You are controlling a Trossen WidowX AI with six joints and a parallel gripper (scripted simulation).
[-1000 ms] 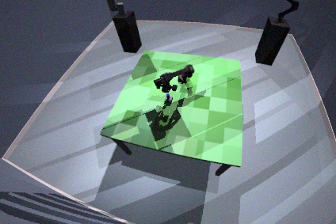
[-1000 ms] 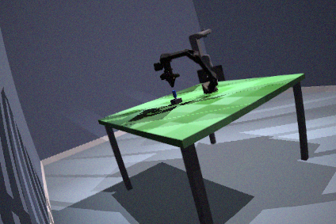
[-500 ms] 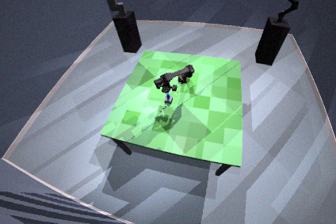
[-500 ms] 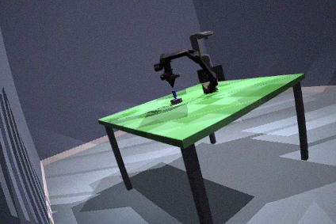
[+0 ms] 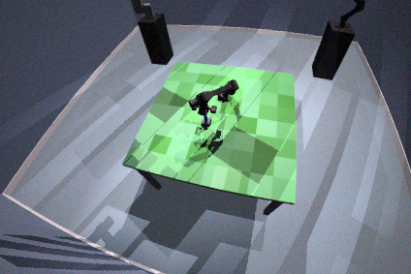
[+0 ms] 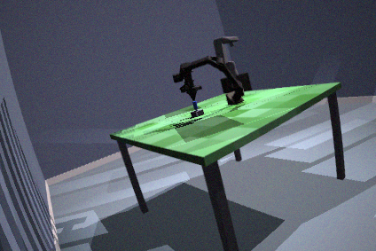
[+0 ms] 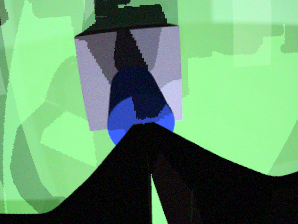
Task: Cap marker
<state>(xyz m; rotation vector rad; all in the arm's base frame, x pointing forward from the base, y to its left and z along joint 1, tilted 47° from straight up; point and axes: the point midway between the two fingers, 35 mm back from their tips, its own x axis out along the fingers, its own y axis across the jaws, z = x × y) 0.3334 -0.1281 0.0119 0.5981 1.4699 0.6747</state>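
Now: gripper tip 9 cm above the holder block. The rest, counted from my gripper tip: blue cap: 3 cm below.
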